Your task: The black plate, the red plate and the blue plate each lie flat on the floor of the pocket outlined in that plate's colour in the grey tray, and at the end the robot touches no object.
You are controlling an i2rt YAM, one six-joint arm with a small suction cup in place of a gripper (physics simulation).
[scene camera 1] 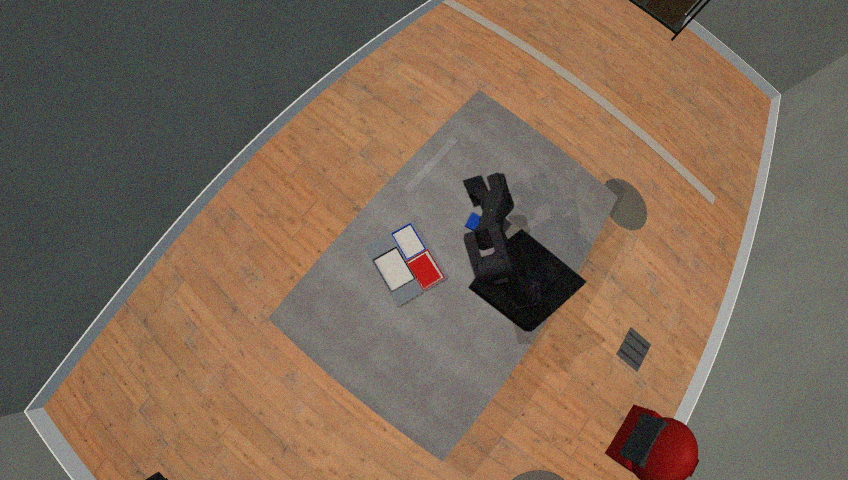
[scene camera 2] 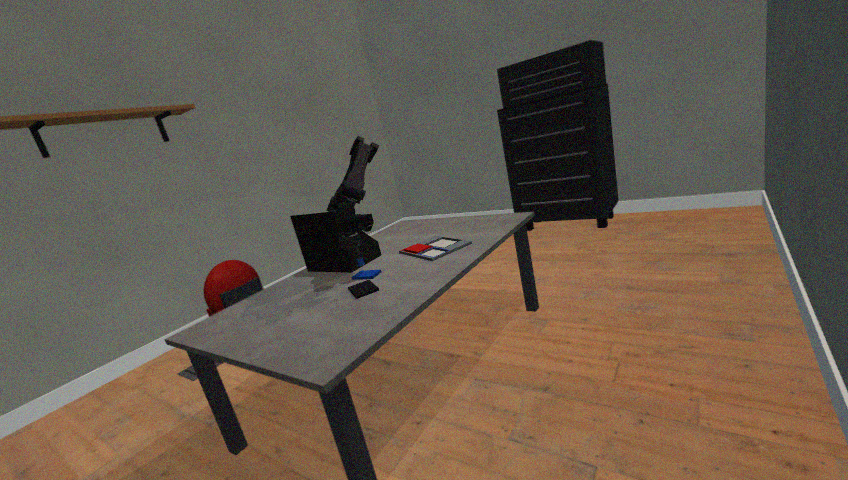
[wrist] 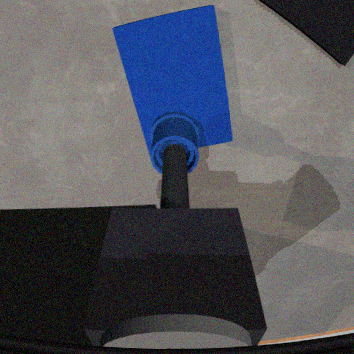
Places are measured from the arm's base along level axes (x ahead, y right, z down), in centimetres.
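Pixels of known places: hand, tool point: (scene camera 2: 361, 264) (wrist: 174, 133); arm's base, link origin: (scene camera 1: 533, 286) (scene camera 2: 330, 228).
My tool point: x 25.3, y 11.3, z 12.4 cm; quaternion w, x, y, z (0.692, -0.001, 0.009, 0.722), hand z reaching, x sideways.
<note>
For each thing: its middle in the pictures, then the offset to it from my tool point. Level surfaces: height alone.
- blue plate, body centre: (wrist: 177, 85) (scene camera 1: 479, 225) (scene camera 2: 366, 274) dx +1.8, dy +0.4, dz +3.9 cm
- black plate, body centre: (scene camera 2: 363, 288) (scene camera 1: 477, 190) dx +10.6, dy +12.0, dz +4.0 cm
- red plate, body centre: (scene camera 1: 424, 270) (scene camera 2: 417, 248) dx +7.4, dy -27.1, dz +3.6 cm
- grey tray, body centre: (scene camera 1: 405, 262) (scene camera 2: 434, 247) dx +14.7, dy -29.3, dz +3.9 cm
- table, surface height: dz +4.4 cm
The blue plate (scene camera 1: 473, 221) (scene camera 2: 366, 274) (wrist: 175, 70) lies flat on the table, partly covered by the arm in scene camera 1. My suction cup (scene camera 2: 360, 262) (wrist: 176, 131) is off and holds nothing; it hangs low over the blue plate's near left corner in the wrist view. Any small gap between them is hard to judge. The black plate (scene camera 1: 473, 183) (scene camera 2: 363, 289) (wrist: 320, 22) lies on the table beyond the blue one. The red plate (scene camera 1: 425, 270) (scene camera 2: 415, 248) lies in the red-outlined pocket of the grey tray (scene camera 1: 407, 292) (scene camera 2: 461, 244). The black-outlined and blue-outlined pockets show pale floors.
A large black box (scene camera 1: 535, 285) (scene camera 2: 324, 243) stands at the arm's base, close to the blue plate. The tray lies on the other side of the arm from the black plate. A red round object (scene camera 1: 669, 449) (scene camera 2: 232, 285) stands beyond the table (scene camera 2: 285, 333).
</note>
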